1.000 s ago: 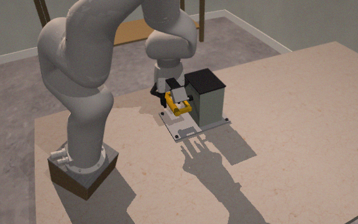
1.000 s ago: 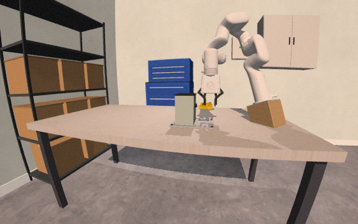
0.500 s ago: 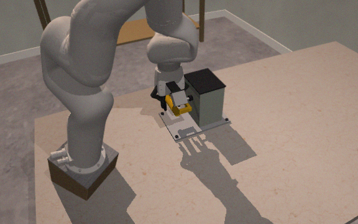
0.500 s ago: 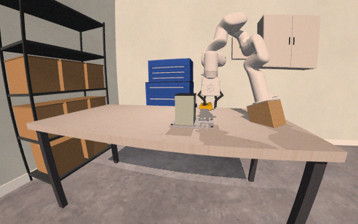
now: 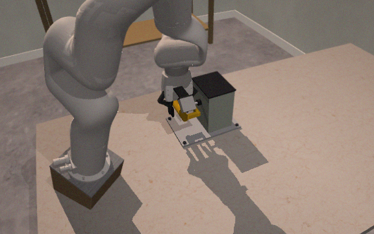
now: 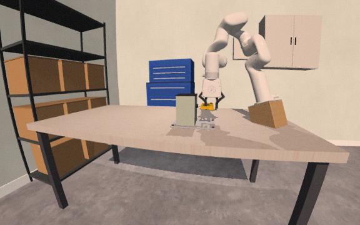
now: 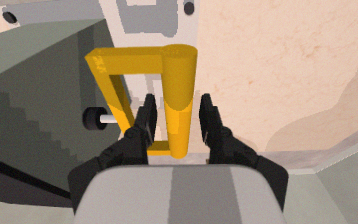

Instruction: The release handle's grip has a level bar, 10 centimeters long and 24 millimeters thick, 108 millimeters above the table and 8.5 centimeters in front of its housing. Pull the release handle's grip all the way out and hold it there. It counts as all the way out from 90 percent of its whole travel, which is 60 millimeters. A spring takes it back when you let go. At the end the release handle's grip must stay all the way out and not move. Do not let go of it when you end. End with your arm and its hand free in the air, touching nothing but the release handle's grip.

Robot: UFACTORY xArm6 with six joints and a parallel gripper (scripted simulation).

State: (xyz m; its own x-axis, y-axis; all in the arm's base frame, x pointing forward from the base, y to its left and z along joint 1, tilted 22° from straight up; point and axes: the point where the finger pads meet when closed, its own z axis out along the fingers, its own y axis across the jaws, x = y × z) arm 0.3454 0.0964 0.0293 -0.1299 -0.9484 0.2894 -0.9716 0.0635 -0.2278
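My hand is 100 mm above the grey baseplate, 90 mm short of it and 10 mm to the left of it.
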